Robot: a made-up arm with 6 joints.
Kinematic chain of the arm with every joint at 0, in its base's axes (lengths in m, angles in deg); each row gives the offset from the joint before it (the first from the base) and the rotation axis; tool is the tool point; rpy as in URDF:
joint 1: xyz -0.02 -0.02 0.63 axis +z
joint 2: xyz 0.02 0 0.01 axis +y
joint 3: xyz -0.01 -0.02 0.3 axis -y
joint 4: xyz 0 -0.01 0.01 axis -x
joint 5: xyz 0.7 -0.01 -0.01 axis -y
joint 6: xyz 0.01 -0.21 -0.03 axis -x
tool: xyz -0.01 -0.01 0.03 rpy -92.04 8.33 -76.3
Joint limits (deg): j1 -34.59..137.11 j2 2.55..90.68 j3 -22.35..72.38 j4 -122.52..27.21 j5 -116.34..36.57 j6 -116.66..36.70
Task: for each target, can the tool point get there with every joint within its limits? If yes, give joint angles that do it. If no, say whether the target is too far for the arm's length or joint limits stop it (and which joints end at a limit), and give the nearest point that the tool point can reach.
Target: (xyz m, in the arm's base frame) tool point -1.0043 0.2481 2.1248
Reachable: no: too far | nearest point -0.5136 0.2417 1.5133 | short by 0.784 m
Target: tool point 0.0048 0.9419 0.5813
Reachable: yes | joints 105.20 56.53 40.30 -4.99 -13.15 -50.31
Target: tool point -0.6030 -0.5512 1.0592
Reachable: no: joint limits stop it (at a limit: joint 1, joint 2, joint 3, joint 6) | nearest point -0.0273 -0.3338 1.5755 | short by 0.803 m
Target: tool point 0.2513 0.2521 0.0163
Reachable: yes | joints 58.20 71.73 4.03 -73.07 -23.06 7.37
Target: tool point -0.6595 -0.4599 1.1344
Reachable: no: joint limits stop it (at a limit: joint 1, joint 2, joint 4, joint 6) | nearest point -0.4381 0.1718 1.4911 | short by 0.759 m
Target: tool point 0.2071 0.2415 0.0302
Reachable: yes | joints 88.61 73.35 -11.67 -27.46 21.79 19.72
